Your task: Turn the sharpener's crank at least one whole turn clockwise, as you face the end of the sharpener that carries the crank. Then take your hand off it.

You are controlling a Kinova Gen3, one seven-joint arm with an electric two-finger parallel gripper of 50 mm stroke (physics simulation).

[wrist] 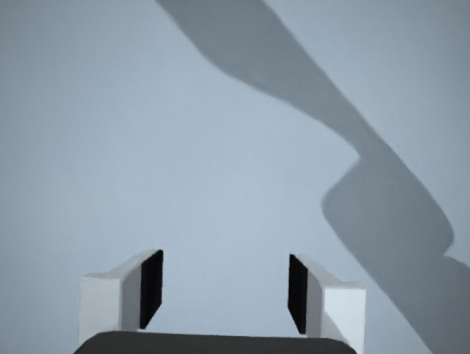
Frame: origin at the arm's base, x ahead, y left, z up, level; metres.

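Seen in the pictures: gripper, fingertip midpoint: (225, 279).
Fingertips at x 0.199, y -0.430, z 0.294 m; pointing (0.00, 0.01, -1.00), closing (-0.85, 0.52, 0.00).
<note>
A point is followed by its place in that frame.
My gripper (225, 279) @[x 0.199, y -0.430, z 0.294 m] is open at the bottom of the wrist view, its two light fingers with black pads standing wide apart and nothing between them. The sharpener and its crank do not show in this view, so where the gripper is relative to them cannot be told.
A plain pale blue surface (150, 150) @[x 0.236, y -0.539, z -0.020 m] lies behind the fingers. A dark grey shadow (390, 210) @[x 0.042, y -0.355, z -0.019 m], shaped like parts of an arm, runs across it from the top middle to the lower right.
</note>
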